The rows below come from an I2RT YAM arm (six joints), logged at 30 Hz.
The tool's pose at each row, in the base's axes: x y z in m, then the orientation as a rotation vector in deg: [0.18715 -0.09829 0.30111 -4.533 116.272 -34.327]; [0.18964 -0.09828 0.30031 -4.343 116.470 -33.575]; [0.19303 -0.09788 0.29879 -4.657 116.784 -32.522]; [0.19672 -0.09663 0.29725 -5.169 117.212 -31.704]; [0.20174 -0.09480 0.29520 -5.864 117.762 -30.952]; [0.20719 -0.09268 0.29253 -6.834 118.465 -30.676]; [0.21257 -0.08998 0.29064 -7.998 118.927 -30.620]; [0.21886 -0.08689 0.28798 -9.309 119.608 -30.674]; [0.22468 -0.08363 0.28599 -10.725 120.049 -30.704]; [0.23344 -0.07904 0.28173 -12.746 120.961 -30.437]
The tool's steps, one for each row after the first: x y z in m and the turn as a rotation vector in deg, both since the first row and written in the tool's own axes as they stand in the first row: [-0.00065 0.00083 0.00239 -0.480 0.083 0.444]; [-0.00130 0.00249 0.00568 -1.396 0.133 0.657]; [-0.00235 0.00496 0.00889 -2.255 0.303 0.609]; [-0.00384 0.00842 0.01321 -3.169 0.575 0.386]; [-0.00515 0.01248 0.01801 -3.898 1.032 -0.262]; [-0.00722 0.01669 0.02223 -4.501 1.270 -1.108]; [-0.00925 0.02176 0.02737 -5.133 1.720 -2.135]; [-0.01163 0.02659 0.03178 -5.770 1.929 -3.190]; [-0.01411 0.03414 0.03904 -6.945 2.464 -4.597]
